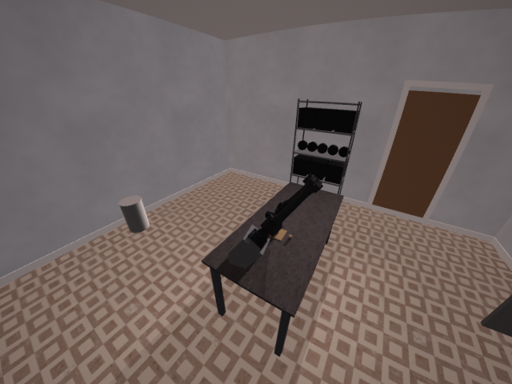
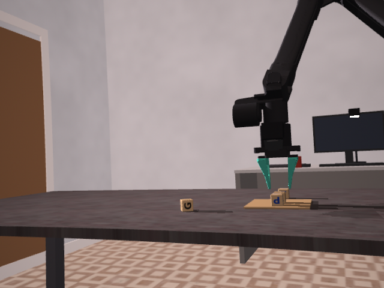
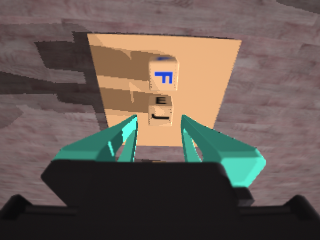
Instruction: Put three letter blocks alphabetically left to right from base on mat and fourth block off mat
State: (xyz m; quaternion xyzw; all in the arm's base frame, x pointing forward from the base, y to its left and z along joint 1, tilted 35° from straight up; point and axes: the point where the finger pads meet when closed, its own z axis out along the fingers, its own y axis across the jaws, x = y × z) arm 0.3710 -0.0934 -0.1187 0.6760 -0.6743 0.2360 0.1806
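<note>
My hand is 40 mm above the mat. Round my hand: block 120 mm to the right, 30 mm below.
</note>
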